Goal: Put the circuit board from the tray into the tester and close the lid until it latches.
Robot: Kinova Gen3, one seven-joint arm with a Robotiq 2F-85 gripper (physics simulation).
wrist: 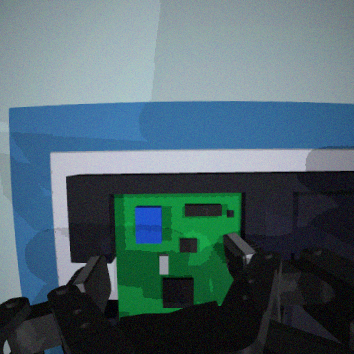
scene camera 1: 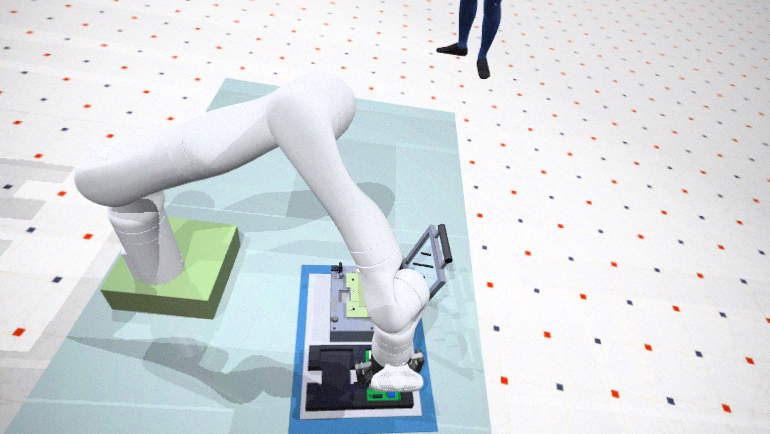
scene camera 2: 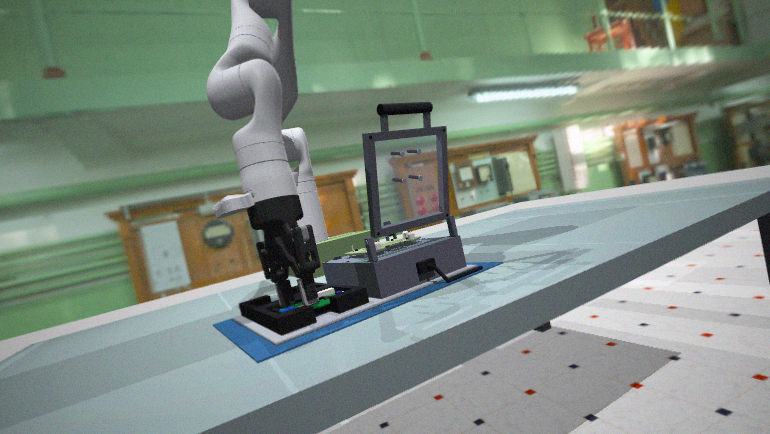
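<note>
The green circuit board lies flat in the right-hand pocket of the black tray, as seen in scene camera 1. My gripper is open and empty, pointing down, with its fingertips low at the board. In the wrist view one fingertip is beside the board's left edge, and the other overlaps its right edge; contact cannot be told. The grey tester stands beside the tray. Its lid stands upright, open. My arm hides part of the tester in scene camera 1.
Tray and tester stand on a blue-and-white mat. The lid's black handle rises high. A black cable leaves the tester. The arm's green base block is farther left. A person's legs show beyond the table.
</note>
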